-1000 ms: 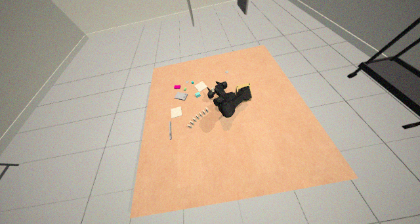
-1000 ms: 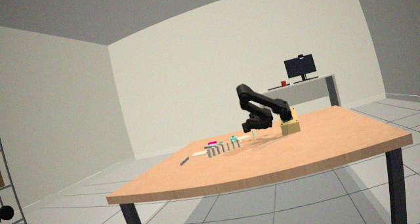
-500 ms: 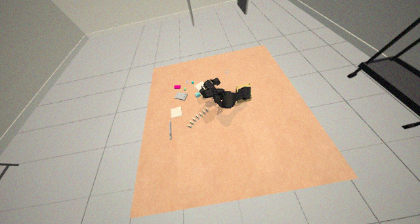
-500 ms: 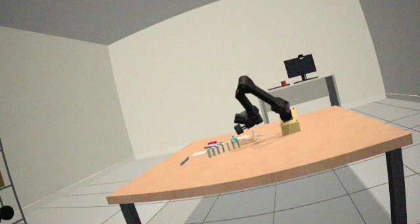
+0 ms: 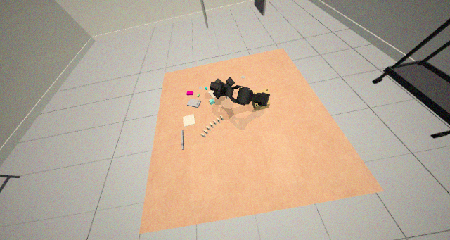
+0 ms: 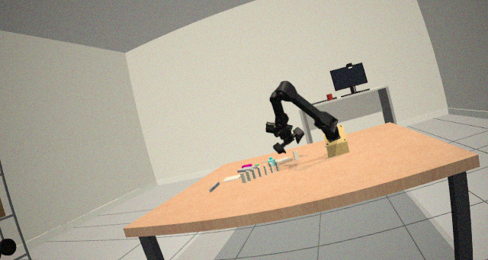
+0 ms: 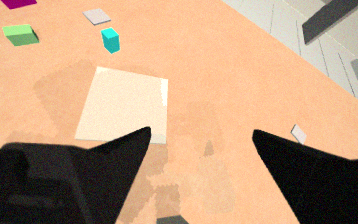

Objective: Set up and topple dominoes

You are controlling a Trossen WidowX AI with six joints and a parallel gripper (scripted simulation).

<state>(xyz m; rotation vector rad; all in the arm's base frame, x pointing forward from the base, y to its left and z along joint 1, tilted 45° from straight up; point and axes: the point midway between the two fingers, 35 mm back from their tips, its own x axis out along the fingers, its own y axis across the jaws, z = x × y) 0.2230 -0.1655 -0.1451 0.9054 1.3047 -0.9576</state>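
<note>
My gripper tip is 130 mm short of the teal block, 80 mm to the right of it and 40 mm above it. Also, from my gripper tip: magenta block (300 mm ahead, 100 mm to the right, 50 mm below); grey pad (280 mm ahead, 50 mm below, 20 mm to the left); green block (230 mm ahead, 50 mm below, 40 mm to the right).
</note>
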